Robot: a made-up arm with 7 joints. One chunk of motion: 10 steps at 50 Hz.
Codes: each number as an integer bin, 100 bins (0 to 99) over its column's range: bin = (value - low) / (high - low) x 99, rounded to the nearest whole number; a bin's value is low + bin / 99 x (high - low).
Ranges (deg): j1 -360..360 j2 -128.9..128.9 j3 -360..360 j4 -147.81..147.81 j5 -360..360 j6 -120.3..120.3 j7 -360..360
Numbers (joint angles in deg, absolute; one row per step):
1: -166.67 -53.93 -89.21 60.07 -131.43 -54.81 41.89
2: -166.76 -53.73 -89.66 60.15 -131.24 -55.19 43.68
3: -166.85 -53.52 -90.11 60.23 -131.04 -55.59 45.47
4: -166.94 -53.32 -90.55 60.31 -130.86 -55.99 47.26
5: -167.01 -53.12 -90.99 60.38 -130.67 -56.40 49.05
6: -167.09 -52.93 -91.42 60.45 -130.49 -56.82 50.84
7: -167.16 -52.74 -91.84 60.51 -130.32 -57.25 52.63
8: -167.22 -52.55 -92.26 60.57 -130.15 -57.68 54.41
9: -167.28 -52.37 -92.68 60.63 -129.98 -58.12 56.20
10: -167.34 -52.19 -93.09 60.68 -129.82 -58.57 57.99
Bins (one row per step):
1: 27 29 37 70 31 27 55
2: 27 29 37 70 31 27 56
3: 27 29 37 70 31 27 56
4: 27 29 37 70 32 26 56
5: 27 29 37 70 32 26 56
6: 27 29 37 70 32 26 56
7: 27 29 37 70 32 26 57
8: 27 29 37 70 32 26 57
9: 26 29 37 70 32 26 57
10: 26 29 37 70 32 25 57

